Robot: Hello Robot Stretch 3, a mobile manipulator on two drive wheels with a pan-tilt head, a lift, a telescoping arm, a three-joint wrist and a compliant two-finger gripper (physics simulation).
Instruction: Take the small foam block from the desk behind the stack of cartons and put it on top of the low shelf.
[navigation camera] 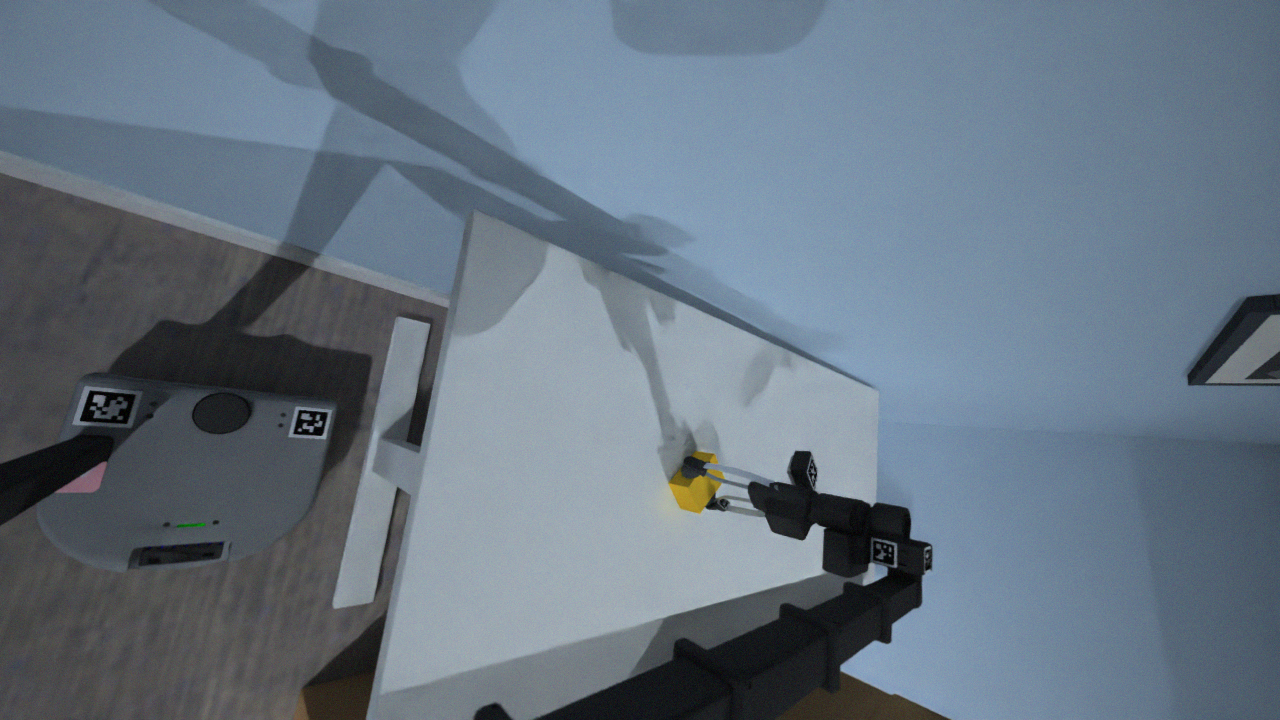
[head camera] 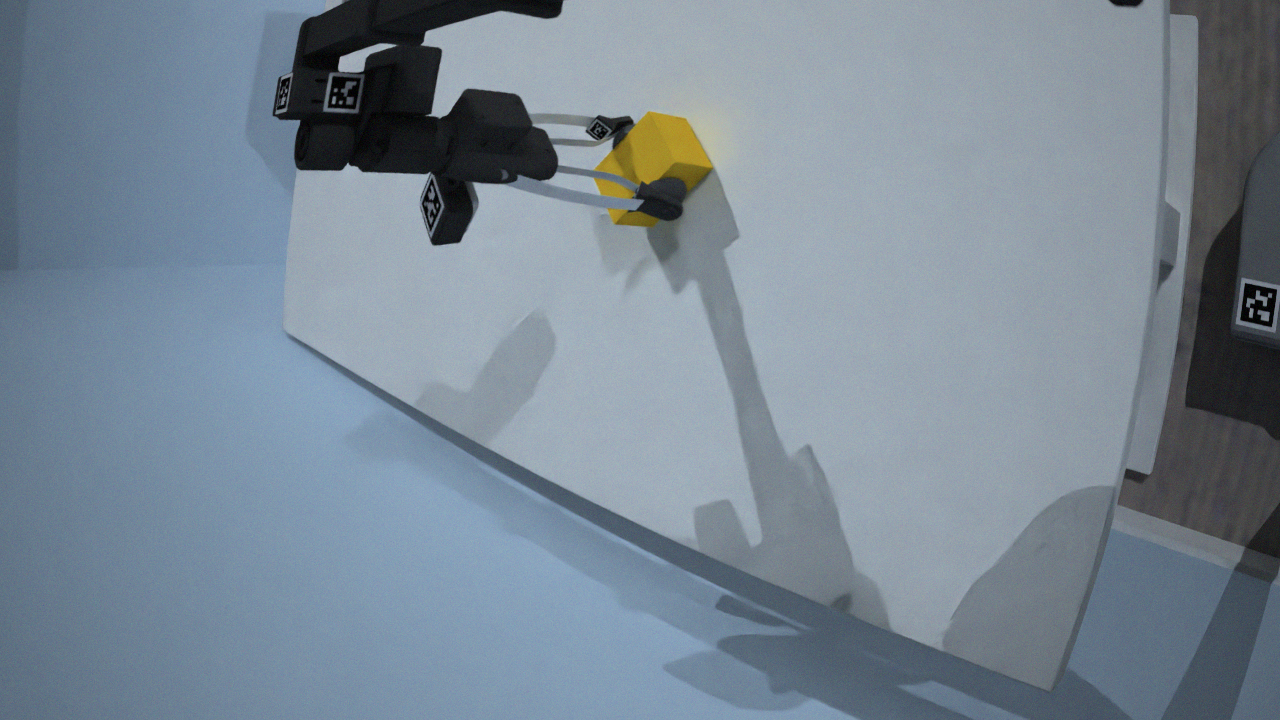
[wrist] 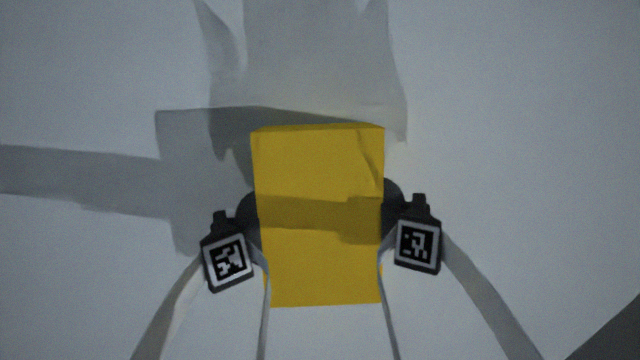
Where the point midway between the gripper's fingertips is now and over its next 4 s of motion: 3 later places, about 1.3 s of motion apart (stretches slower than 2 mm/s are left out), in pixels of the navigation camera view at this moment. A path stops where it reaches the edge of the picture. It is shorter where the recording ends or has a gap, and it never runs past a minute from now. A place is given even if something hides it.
My gripper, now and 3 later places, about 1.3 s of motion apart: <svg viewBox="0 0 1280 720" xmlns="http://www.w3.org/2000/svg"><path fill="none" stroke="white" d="M690 481L736 491L723 496L632 499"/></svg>
